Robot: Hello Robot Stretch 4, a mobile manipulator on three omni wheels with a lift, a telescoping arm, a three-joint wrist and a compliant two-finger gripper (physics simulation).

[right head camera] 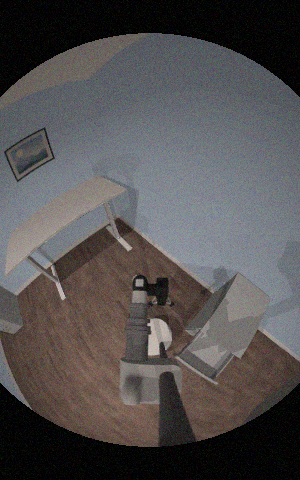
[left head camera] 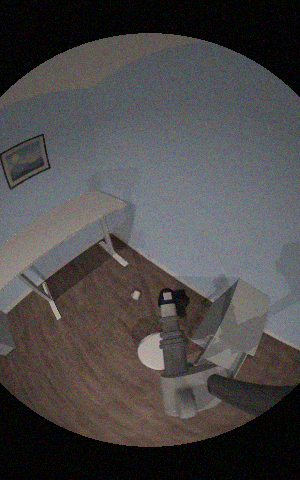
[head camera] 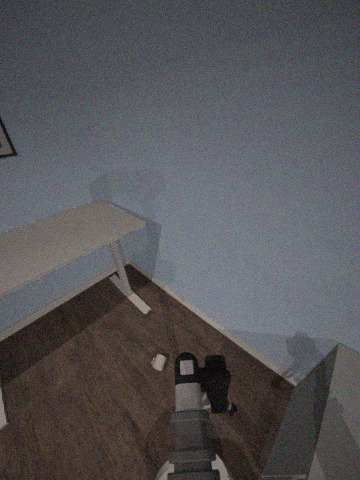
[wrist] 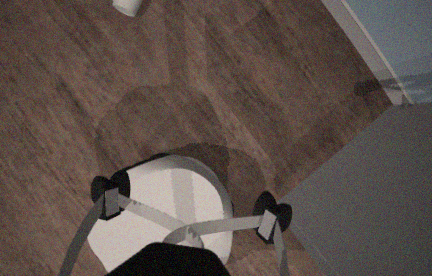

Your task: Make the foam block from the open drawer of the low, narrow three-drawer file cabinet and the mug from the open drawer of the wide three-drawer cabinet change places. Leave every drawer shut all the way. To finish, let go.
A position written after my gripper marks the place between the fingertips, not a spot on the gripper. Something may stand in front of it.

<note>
I see my gripper (wrist: 192,197), a drawer (right head camera: 203,355), a white desk (right head camera: 62,210) and a framed picture (right head camera: 32,151).
</note>
